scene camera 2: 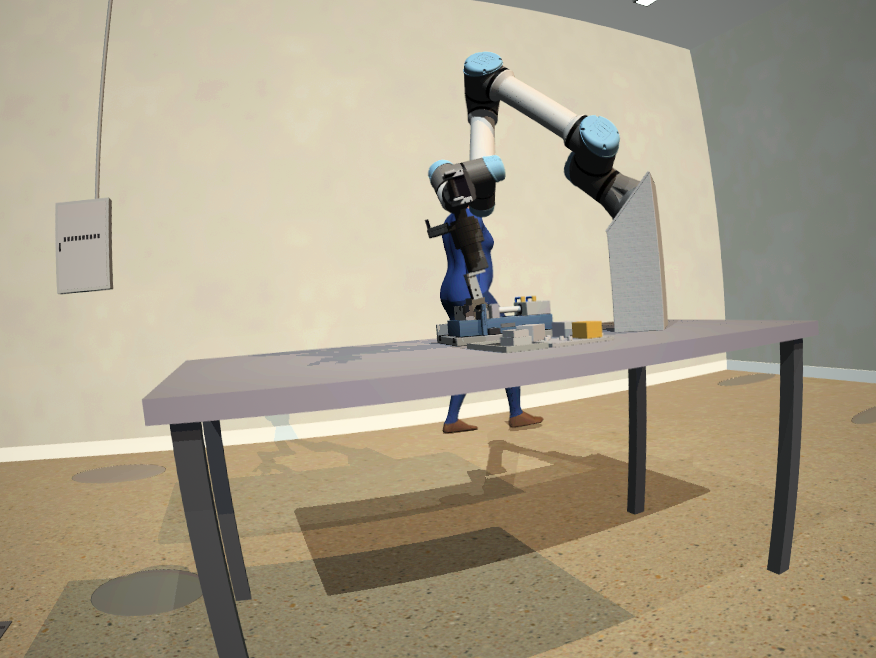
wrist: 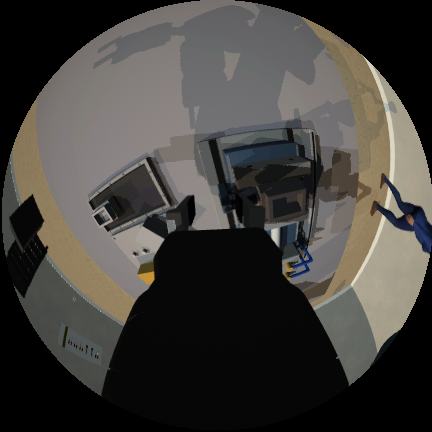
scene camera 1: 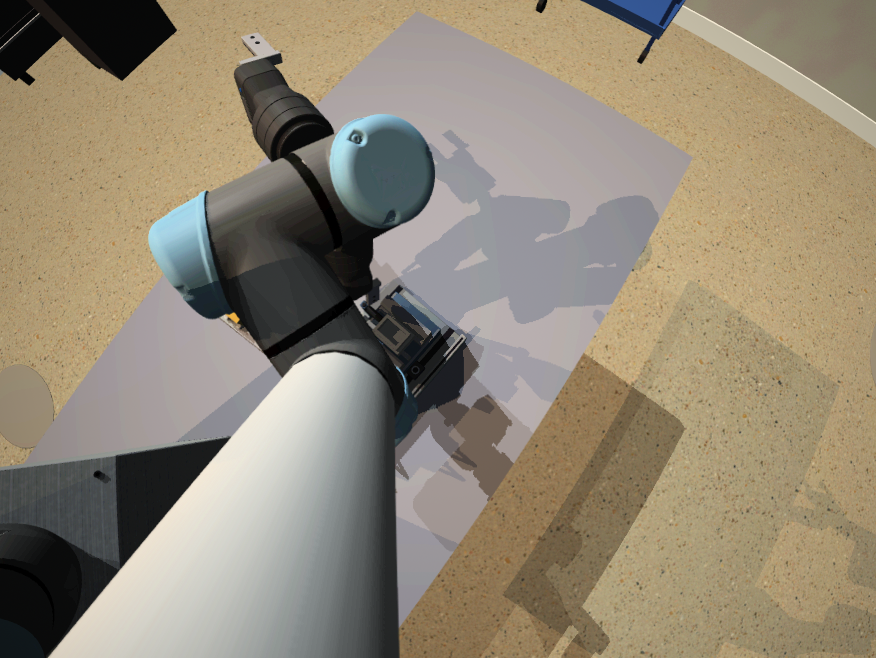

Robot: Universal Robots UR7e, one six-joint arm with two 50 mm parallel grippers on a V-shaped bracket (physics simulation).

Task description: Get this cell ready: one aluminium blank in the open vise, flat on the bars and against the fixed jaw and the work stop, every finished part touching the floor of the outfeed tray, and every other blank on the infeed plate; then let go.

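The blue vise stands on a grey base. A block with a square pocket, shaped like a finished part, sits in its jaw area; its seating is unclear. My gripper is open, its two fingers apart beside the vise's near edge in the wrist view; its fingertips are hidden by the arm in scene camera 1. Another pocketed part is in the outfeed tray, at its left end. On the infeed plate a grey block shows, partly hidden by a finger.
A yellow block is beside the infeed plate. Blue and yellow fittings rise at the vise's rear. The bracket's other gripper sticks out away from the vise. A person in blue stands behind the table.
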